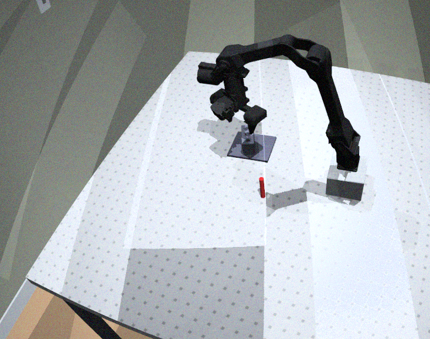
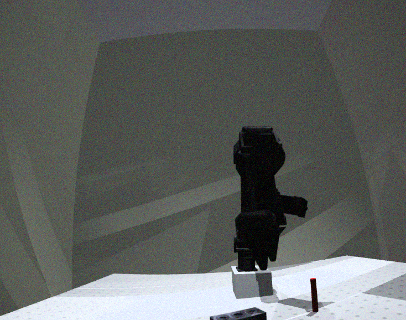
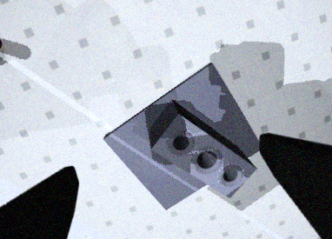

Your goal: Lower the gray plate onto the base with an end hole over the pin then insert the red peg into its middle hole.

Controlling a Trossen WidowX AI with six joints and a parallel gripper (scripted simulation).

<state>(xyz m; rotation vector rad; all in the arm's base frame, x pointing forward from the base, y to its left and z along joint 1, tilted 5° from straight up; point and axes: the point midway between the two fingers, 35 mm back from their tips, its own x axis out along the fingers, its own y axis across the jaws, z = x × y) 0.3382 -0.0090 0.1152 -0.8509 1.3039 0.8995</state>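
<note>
The red peg lies 130 mm to the left of my gripper tip, 100 mm below it and 100 mm behind it. The rest, counted from my gripper tip: gray plate: 100 mm below, 70 mm to the right, 10 mm ahead.
</note>
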